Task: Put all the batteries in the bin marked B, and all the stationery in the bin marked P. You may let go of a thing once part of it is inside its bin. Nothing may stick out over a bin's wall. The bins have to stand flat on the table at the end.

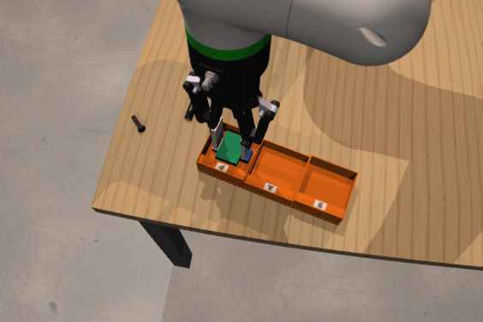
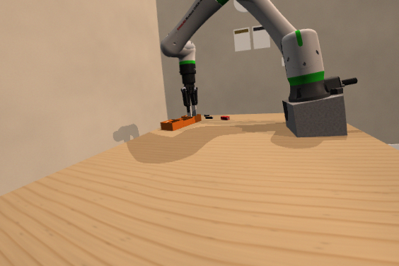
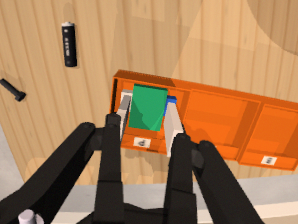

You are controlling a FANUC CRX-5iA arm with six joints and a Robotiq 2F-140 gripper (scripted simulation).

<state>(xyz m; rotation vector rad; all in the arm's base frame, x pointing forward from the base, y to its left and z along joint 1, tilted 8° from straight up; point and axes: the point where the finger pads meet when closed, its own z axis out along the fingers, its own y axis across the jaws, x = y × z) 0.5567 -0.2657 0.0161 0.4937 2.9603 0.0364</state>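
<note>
My gripper is now 4 cm above the green pad. Round my hand: white-and-blue eraser (5 cm below, 1 cm to the right); orange bin row (8 cm to the left, 4 cm below, 3 cm ahead); black cylindrical battery (8 cm to the right, 8 cm behind, 5 cm below).
</note>
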